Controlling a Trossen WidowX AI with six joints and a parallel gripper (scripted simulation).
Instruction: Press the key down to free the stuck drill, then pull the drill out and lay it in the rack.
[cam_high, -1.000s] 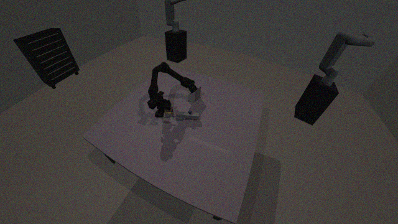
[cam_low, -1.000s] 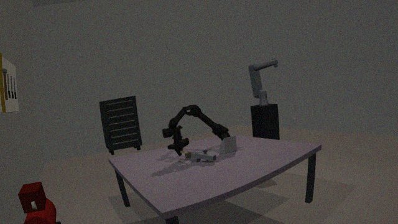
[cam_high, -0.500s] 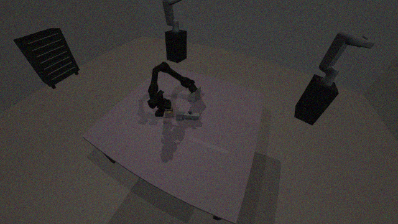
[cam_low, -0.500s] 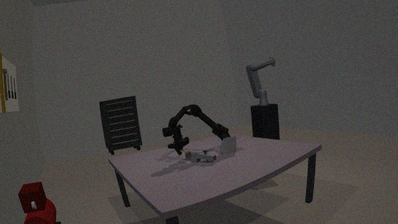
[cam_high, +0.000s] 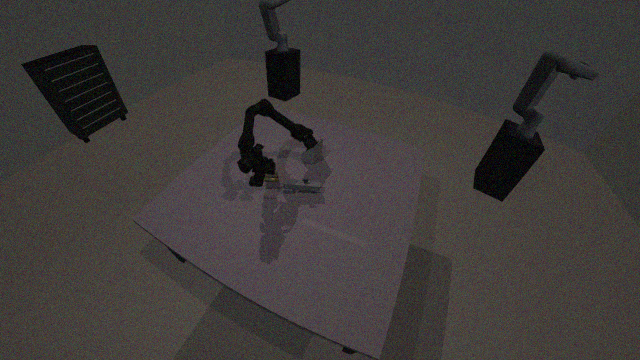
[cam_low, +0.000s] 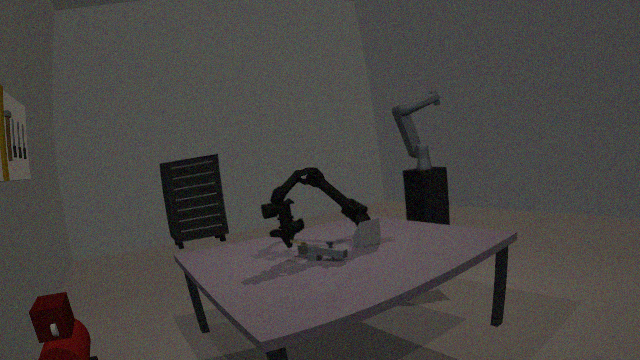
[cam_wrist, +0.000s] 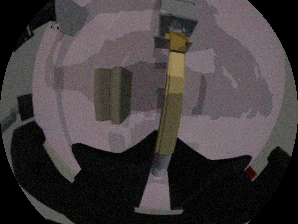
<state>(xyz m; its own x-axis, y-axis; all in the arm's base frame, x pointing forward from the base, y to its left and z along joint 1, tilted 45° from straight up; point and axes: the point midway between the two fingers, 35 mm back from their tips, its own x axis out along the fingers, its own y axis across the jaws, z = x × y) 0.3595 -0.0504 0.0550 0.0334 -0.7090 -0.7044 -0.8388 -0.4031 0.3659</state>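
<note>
Now: the grey rack 80 mm behind my gripper tip, 30 mm below it and 10 mm to the right of it. From my gripper tip the other things lie so: key (190 mm to the left, 120 mm behind, 10 mm above); grey block (170 mm to the left, 110 mm behind, 10 mm below); yellow drill (30 mm to the left, 30 mm above, 20 mm behind).
</note>
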